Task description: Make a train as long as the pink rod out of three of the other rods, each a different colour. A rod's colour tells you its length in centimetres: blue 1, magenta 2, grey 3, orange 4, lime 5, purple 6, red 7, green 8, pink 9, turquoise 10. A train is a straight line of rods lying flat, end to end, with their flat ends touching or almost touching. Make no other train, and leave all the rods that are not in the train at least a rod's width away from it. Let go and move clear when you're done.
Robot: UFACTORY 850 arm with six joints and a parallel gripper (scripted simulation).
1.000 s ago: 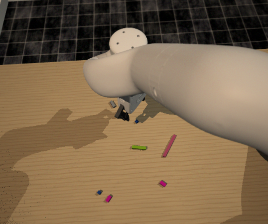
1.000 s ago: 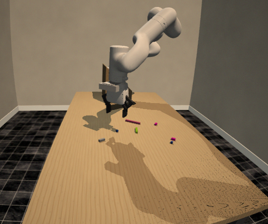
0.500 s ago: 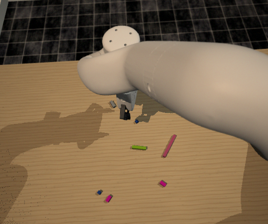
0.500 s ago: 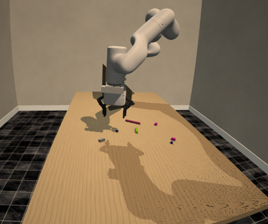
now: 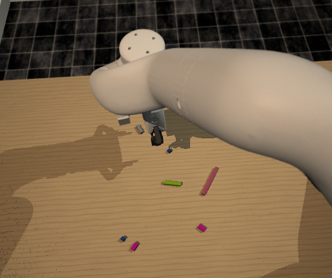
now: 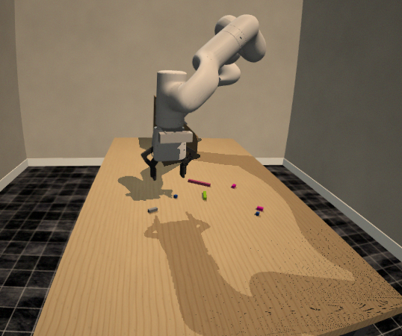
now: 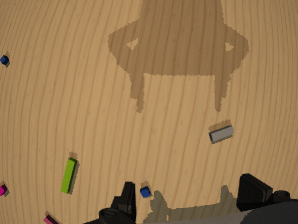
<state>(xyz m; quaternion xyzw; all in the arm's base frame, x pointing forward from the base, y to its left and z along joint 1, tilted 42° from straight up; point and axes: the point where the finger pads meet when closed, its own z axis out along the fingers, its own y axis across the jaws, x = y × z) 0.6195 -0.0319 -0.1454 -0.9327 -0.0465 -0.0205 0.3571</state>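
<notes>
Now: the grey rod 100 mm below my hand, 50 mm to the right of it and 40 mm ahead of it. From my hand the other things lie so: lime rod: 140 mm to the left, 100 mm below, 30 mm behind; pink rod: 140 mm to the left, 140 mm behind, 100 mm below.
</notes>
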